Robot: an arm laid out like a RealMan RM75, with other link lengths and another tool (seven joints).
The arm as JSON. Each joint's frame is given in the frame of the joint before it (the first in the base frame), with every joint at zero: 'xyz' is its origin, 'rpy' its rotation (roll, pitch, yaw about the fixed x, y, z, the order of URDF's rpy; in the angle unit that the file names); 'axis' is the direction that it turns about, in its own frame. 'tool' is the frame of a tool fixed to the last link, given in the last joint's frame.
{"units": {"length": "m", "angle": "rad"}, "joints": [
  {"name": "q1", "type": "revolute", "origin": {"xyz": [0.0, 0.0, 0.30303], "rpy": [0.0, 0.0, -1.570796]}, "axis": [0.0, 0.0, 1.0]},
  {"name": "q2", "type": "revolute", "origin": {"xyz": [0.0, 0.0, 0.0], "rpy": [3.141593, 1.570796, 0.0]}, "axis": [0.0, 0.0, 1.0]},
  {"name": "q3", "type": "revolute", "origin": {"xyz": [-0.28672, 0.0, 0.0], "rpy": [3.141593, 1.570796, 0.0]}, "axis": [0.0, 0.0, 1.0]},
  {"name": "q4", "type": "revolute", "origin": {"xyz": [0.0, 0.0, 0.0], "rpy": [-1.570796, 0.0, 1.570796]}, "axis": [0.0, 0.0, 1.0]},
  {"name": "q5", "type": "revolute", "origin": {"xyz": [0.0, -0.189, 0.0], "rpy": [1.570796, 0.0, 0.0]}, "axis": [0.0, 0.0, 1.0]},
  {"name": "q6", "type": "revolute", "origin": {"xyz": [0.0, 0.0, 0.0], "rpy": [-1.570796, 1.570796, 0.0]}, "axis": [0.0, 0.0, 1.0]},
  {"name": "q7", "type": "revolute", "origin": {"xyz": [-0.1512, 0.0, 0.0], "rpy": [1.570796, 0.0, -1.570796]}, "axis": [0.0, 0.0, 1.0]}
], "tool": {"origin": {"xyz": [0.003, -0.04, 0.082], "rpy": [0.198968, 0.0, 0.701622]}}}
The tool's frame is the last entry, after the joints.
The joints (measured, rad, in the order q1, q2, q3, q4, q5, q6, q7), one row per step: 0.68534 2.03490 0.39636 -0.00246 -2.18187 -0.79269 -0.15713; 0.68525 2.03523 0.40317 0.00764 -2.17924 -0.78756 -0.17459; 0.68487 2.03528 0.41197 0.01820 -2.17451 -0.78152 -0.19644; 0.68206 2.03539 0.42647 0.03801 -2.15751 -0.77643 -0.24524; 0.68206 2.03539 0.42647 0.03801 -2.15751 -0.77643 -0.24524; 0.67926 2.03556 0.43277 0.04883 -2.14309 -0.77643 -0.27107; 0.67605 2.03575 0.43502 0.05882 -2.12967 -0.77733 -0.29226; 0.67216 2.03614 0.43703 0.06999 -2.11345 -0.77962 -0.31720; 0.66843 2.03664 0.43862 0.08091 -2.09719 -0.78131 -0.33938; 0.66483 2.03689 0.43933 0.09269 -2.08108 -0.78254 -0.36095; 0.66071 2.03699 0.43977 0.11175 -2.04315 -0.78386 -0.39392; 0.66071 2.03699 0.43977 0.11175 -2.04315 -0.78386 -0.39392; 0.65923 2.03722 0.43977 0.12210 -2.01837 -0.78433 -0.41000; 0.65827 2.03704 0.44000 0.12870 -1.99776 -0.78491 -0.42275; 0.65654 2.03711 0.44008 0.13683 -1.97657 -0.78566 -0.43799; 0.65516 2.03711 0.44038 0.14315 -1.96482 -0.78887 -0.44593; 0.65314 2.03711 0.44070 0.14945 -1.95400 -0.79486 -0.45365
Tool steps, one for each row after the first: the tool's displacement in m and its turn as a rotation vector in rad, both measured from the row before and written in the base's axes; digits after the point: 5 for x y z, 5 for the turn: -0.00142 0.00007 -0.00151 0.00083 -0.00395 0.00254; -0.00107 0.00020 -0.00085 0.00339 -0.00580 0.00175; -0.00231 0.00010 -0.00030 0.01187 -0.01180 0.00694; 0.00000 0.00000 0.00000 0.00000 0.00000 0.00000; -0.00096 -0.00019 0.00049 0.00947 -0.00258 0.00256; -0.00086 -0.00056 -0.00005 0.00658 -0.00162 0.00269; -0.00108 -0.00071 0.00007 0.00816 -0.00199 0.00368; -0.00085 -0.00072 -0.00002 0.00776 -0.00016 0.00195; -0.00098 -0.00073 -0.00027 0.00671 0.00007 0.00195; -0.00096 -0.00026 0.00133 0.01783 0.00737 -0.00314; 0.00000 0.00000 0.00000 0.00000 0.00000 0.00000; -0.00031 0.00013 0.00116 0.01179 0.00780 -0.00448; 0.00028 0.00027 0.00168 0.01097 0.00522 -0.00467; 0.00020 -0.00007 0.00125 0.01046 0.00459 -0.00432; -0.00064 -0.00013 0.00063 0.00654 0.00548 -0.00024; -0.00094 -0.00031 0.00083 0.00734 0.00597 0.00172
